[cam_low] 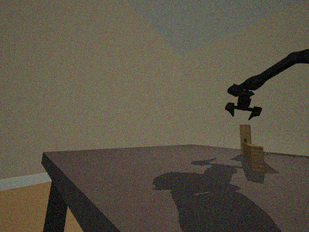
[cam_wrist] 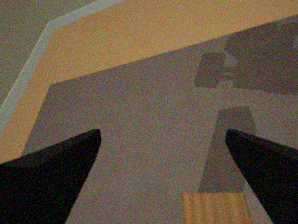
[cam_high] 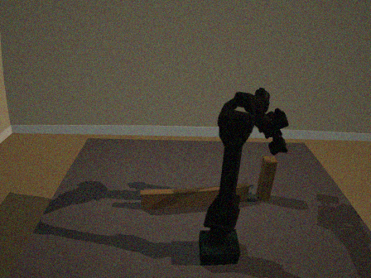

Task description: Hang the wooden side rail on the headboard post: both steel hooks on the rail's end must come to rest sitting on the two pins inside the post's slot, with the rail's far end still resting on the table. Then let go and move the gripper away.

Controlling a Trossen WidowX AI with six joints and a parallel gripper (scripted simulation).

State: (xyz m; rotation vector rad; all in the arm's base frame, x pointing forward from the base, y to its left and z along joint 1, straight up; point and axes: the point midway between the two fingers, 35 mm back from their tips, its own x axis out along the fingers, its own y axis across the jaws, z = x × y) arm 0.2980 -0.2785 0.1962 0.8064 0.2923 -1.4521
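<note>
Now: gripper tip 15 cm above the headboard post, 6 cm to the right of it and 2 cm past it.
</note>
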